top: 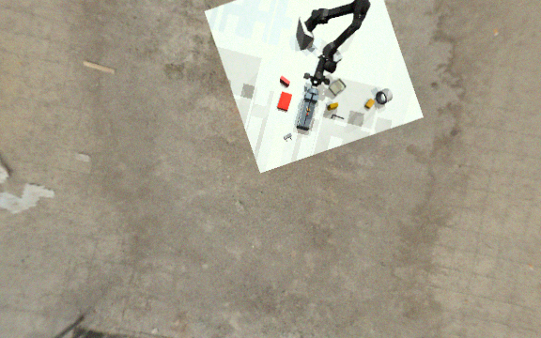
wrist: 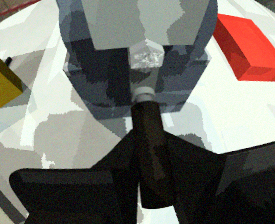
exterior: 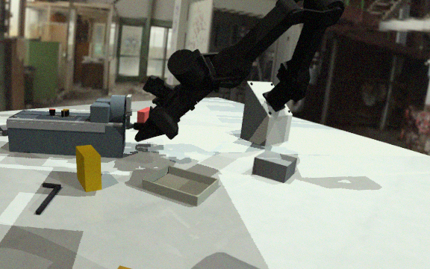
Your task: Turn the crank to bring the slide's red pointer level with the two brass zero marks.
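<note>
Now: the dark crank handle 10 mm behind my gripper tip, 10 mm to the left of it and 30 mm above it. Also, from my gripper tip: red pointer (150 mm ahead, 130 mm to the right, 50 mm above); then shallow grey tray (50 mm ahead, 190 mm to the left, 20 mm below); then yellow block (170 mm ahead, 80 mm to the left).
</note>
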